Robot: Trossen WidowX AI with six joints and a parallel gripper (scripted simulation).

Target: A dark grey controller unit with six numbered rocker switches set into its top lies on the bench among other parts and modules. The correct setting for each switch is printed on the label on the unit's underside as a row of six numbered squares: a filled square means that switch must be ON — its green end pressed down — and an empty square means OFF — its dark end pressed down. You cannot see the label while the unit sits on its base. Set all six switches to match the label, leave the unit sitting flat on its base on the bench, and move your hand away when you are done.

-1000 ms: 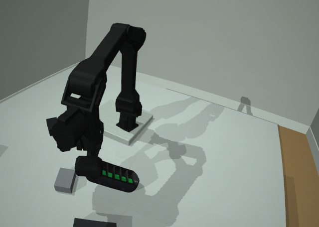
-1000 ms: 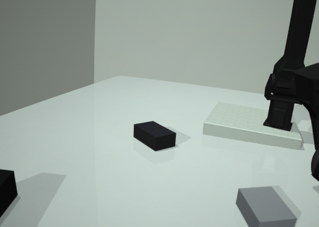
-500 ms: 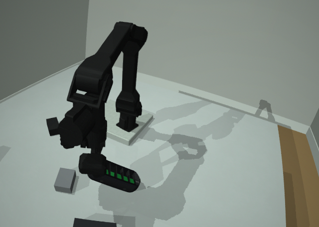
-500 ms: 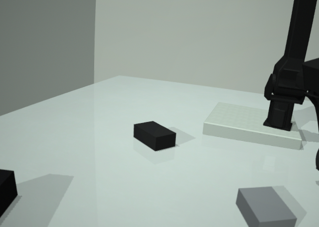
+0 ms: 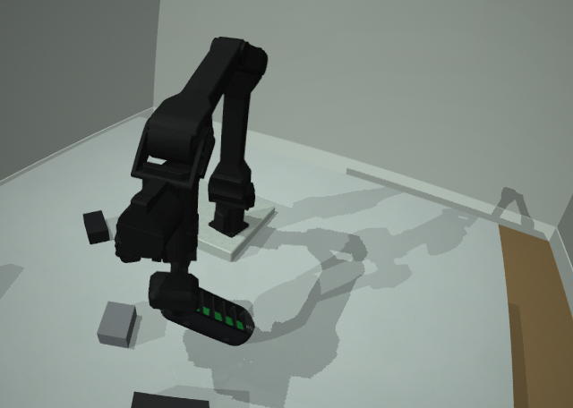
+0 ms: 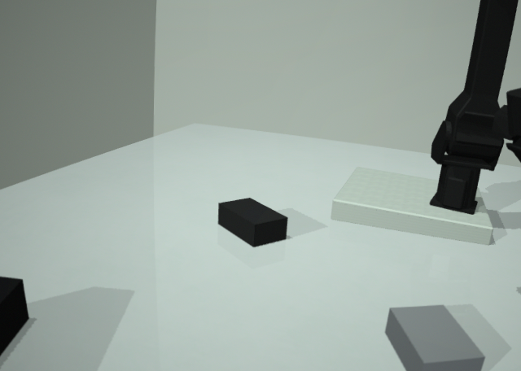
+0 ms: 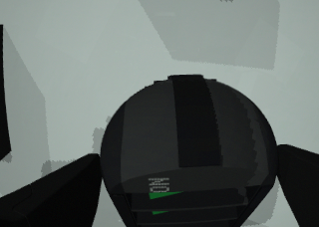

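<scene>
Right now my gripper tip is 7 cm short of the grey block, 9 cm to the left of it and 8 cm above it.
</scene>
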